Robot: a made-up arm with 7 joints. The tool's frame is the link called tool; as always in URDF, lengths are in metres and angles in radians. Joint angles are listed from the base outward. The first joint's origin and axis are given. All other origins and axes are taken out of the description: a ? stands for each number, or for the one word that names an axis. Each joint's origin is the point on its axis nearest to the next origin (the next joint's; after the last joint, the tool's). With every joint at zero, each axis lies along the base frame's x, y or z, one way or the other. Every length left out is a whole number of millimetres.
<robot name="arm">
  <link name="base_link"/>
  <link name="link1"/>
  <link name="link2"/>
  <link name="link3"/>
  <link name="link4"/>
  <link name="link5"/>
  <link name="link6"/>
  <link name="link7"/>
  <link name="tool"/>
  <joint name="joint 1" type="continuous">
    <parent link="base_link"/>
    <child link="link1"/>
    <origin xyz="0 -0.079 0.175" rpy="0 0 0"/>
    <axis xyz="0 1 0"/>
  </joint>
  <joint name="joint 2" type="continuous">
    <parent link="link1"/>
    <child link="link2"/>
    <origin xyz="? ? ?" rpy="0 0 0"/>
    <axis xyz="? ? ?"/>
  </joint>
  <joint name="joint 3" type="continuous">
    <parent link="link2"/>
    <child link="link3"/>
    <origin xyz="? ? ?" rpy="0 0 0"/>
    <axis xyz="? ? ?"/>
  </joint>
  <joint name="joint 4" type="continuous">
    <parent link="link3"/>
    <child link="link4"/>
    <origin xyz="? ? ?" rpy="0 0 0"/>
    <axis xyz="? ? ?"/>
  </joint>
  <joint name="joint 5" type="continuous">
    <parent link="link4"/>
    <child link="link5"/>
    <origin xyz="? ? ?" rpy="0 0 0"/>
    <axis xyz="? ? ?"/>
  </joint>
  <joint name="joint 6" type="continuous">
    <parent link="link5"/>
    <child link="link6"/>
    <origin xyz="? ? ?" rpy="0 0 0"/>
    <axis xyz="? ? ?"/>
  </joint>
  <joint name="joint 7" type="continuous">
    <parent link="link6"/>
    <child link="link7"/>
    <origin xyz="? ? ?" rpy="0 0 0"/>
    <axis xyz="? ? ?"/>
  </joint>
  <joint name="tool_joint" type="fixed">
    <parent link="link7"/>
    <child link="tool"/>
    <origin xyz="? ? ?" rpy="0 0 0"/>
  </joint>
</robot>
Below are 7 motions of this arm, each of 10 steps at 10 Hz.
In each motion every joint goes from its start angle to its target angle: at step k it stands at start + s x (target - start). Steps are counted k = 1, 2, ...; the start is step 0. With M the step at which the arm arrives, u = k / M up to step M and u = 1 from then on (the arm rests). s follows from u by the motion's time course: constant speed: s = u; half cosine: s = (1 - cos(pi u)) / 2; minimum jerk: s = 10 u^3 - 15 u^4 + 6 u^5.
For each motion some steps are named. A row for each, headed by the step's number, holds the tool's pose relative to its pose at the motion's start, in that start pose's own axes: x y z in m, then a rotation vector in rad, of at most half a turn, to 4 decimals.
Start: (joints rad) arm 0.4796 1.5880 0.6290 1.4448 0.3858 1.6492 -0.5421
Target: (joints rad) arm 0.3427 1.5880 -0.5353 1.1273 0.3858 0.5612 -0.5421
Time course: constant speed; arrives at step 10
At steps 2, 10:
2: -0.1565 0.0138 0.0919 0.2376 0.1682 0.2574
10: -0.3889 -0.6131 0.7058 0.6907 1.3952 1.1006

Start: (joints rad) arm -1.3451 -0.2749 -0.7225 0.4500 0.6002 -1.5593 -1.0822
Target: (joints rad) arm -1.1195 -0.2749 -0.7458 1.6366 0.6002 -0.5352 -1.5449
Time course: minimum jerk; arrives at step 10
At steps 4, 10:
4: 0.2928 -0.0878 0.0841 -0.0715 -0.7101 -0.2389
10: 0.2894 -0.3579 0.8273 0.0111 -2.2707 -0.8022

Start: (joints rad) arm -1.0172 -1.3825 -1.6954 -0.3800 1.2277 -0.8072 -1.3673
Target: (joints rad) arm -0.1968 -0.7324 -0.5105 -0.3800 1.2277 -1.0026 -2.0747
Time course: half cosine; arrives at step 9
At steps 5, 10:
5: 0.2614 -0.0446 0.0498 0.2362 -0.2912 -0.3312
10: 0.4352 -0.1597 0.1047 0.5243 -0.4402 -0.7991

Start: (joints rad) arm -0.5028 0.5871 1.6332 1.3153 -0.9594 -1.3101 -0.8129
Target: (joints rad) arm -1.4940 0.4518 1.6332 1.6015 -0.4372 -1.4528 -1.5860
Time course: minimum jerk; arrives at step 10
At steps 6, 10:
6: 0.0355 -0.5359 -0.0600 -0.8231 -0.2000 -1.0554
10: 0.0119 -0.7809 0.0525 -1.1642 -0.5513 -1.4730

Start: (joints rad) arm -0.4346 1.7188 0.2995 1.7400 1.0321 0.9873 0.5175
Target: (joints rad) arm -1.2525 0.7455 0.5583 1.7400 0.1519 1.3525 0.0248
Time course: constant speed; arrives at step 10
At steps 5, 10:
5: -0.0160 -0.0286 0.1626 0.1200 -0.3060 -0.2503
10: -0.0916 -0.1048 0.4589 0.4807 -0.1609 -0.6458

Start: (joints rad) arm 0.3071 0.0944 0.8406 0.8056 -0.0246 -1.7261 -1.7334
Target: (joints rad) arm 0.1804 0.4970 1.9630 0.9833 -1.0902 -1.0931 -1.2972
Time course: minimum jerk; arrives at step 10
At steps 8, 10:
8: 0.3292 -0.1859 0.0206 -0.9114 -0.2243 1.9897
10: 0.3331 -0.2001 0.0164 -0.9397 -0.1517 2.1057

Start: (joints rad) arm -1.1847 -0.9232 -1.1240 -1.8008 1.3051 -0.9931 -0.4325
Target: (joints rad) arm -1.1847 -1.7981 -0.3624 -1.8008 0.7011 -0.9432 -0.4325
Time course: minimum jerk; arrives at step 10
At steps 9, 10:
9: -0.1007 0.1792 0.0550 0.7818 0.4947 0.0829
10: -0.1015 0.1803 0.0562 0.7880 0.4993 0.0835

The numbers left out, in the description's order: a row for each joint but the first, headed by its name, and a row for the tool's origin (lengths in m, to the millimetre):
joint 2: xyz -0.483 0 -0.015, axis -1 0 0
joint 3: xyz 0 -0.086 -0.257, axis 0 0 1
joint 4: xyz 0.022 -0.003 0, axis -1 0 0
joint 5: xyz 0 -0.111 -0.006, axis 0 1 0
joint 6: xyz -0.048 0 -0.196, axis -1 0 0
joint 7: xyz 0 0.052 -0.491, axis 0 0 1
tool: xyz -0.112 0.106 0

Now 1 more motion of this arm.
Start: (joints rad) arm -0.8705 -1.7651 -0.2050 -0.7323 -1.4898 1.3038 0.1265
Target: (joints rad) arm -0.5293 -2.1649 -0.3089 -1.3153 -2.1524 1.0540 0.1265
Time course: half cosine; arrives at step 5
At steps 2, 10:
2: -0.0767 0.0569 0.0711 -0.0007 0.2229 -0.4249
10: -0.1738 0.0724 0.1349 -0.1848 0.5216 -1.2652

